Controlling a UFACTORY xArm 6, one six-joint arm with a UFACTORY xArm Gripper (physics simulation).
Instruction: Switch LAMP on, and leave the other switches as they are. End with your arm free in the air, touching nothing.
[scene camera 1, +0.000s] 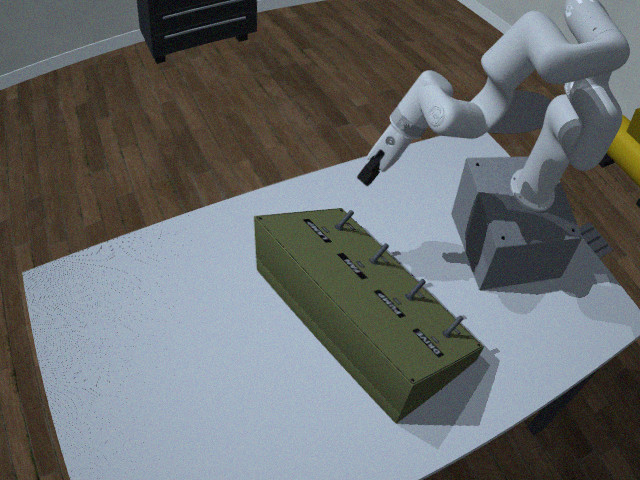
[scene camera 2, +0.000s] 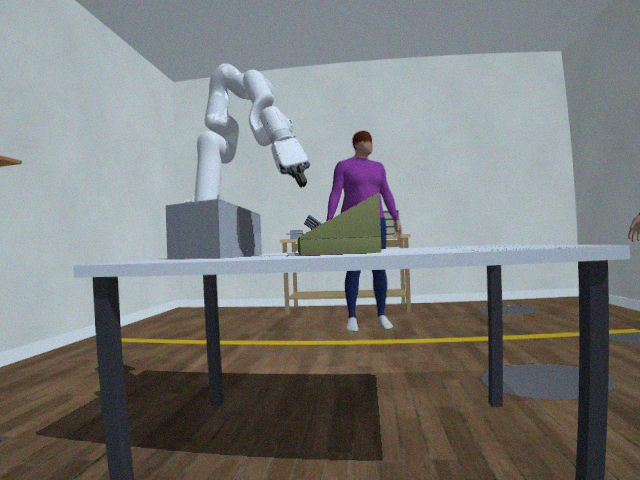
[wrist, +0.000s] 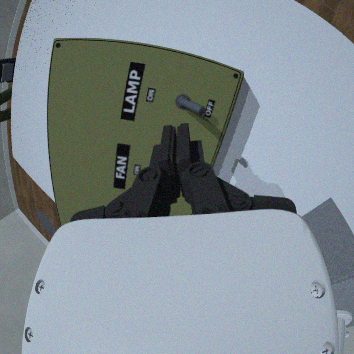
In view: the gripper (scene camera 1: 363, 180) and an olive sloped switch box (scene camera 1: 396, 346).
The gripper also shows in scene camera 2 (scene camera 2: 303, 185) and in the wrist view (wrist: 178, 142). The olive sloped switch box is seen too in scene camera 2 (scene camera 2: 357, 230) and in the wrist view (wrist: 107, 99).
